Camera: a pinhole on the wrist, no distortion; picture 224 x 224 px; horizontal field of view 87.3 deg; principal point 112.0 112.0 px. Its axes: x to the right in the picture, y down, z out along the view. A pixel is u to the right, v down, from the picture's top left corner.
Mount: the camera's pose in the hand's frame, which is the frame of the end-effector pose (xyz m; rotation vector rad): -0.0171 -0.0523 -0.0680 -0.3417 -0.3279 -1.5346
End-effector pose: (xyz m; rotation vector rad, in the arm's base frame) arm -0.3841 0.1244 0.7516 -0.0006 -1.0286 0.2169
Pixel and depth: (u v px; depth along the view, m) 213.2 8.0 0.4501
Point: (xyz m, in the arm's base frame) -0.9775 -0.2172 0.6899
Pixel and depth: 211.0 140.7 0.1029
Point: -0.4156 0.0334 0.8007
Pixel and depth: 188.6 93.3 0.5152
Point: -0.8633 -0.0889 0.9686
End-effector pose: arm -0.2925 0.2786 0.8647 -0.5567 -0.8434 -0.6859
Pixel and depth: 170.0 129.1 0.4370
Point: -0.5180 0.5039 1.1488
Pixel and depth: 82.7 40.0 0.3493
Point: -0.3815 0.6116 0.7660
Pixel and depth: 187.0 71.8 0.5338
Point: -0.7591 0.6300 1.0406
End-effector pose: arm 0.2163 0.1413 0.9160 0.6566 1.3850 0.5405
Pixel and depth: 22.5 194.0 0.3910
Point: 0.4183 0.5742 1.0143
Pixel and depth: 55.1 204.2 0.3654
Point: 0.4429 0.4962 0.9205
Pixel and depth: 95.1 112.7 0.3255
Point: 0.4258 0.1991 1.0266
